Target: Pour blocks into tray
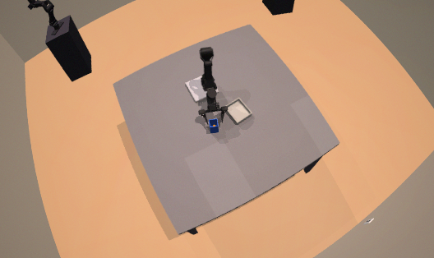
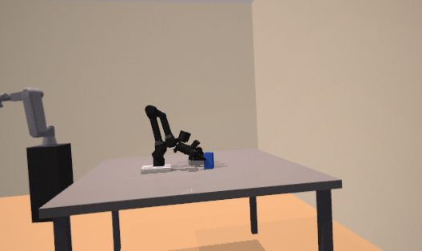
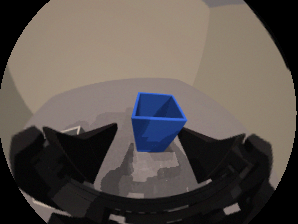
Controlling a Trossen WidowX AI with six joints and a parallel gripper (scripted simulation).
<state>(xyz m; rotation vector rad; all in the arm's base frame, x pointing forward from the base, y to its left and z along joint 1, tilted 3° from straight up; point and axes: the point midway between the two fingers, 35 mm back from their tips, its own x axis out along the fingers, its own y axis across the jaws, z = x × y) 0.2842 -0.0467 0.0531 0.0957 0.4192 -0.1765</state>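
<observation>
Right now my gripper tip is 1 cm short of the orange block, 1 cm to the left of it and 2 cm above it. Round my gripper tip: blue cup 1 cm ahead, 1 cm to the right, 3 cm below.
</observation>
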